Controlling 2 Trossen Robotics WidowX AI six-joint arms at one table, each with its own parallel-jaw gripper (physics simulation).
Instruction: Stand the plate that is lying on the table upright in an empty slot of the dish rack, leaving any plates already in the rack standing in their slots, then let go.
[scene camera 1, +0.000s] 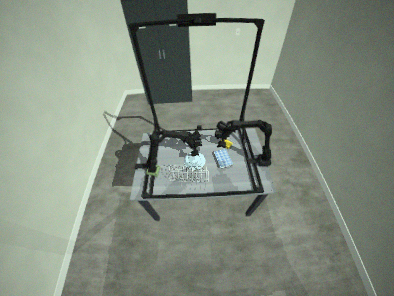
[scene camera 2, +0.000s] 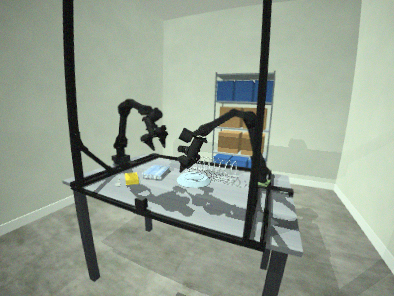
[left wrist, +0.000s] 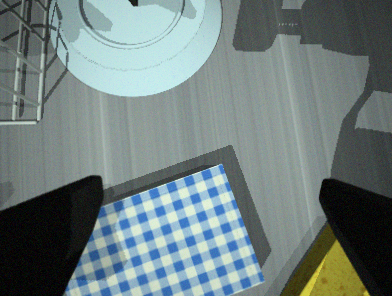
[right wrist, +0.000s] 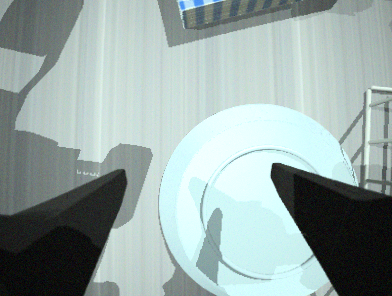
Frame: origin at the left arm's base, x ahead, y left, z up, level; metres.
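Seen in the pictures: left gripper, fingertip midpoint: (scene camera 1: 217, 143) (scene camera 2: 159, 149) (left wrist: 212, 187); right gripper, fingertip midpoint: (scene camera 1: 198, 150) (scene camera 2: 183, 170) (right wrist: 199, 172); left arm's base at its link origin: (scene camera 1: 265, 158) (scene camera 2: 120, 155); right arm's base at its link origin: (scene camera 1: 152, 169) (scene camera 2: 260, 180).
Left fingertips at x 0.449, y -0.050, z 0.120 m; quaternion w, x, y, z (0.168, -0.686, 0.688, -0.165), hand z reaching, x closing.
Offsets run from my left fingertips to a thing's top centre. "spot": to the spot under its first point.
A pale blue plate @[dx +0.194, dy +0.076, dz -0.147 m] (scene camera 1: 195, 161) (scene camera 2: 194, 181) (left wrist: 135, 80) (right wrist: 235, 127) lies flat on the table, close beside the white wire dish rack @[spot: dx +0.100, dy +0.176, dz -0.174 m] (left wrist: 40, 90) (right wrist: 368, 125). In the scene views I can make out no plate among the rack's wires. My right gripper (scene camera 1: 195, 152) (scene camera 2: 184, 167) (right wrist: 199, 172) is open and empty above the plate; in the right wrist view one finger is over the plate and the other is beyond its rim. My left gripper (scene camera 2: 158, 146) (left wrist: 212, 187) is open and empty, raised above the table near the checked block.
A blue-and-white checked block @[dx -0.067, dy +0.041, dz -0.152 m] (scene camera 1: 222, 158) (scene camera 2: 156, 172) (left wrist: 175, 230) (right wrist: 240, 14) lies near the plate. A yellow sponge-like block @[dx -0.096, dy -0.141, dz -0.147 m] (scene camera 1: 228, 144) (scene camera 2: 131, 178) (left wrist: 335, 270) lies beyond it. A green object (scene camera 1: 153, 171) (scene camera 2: 264, 183) is at the rack's far end, near the right arm's base. Black frame bars surround the table.
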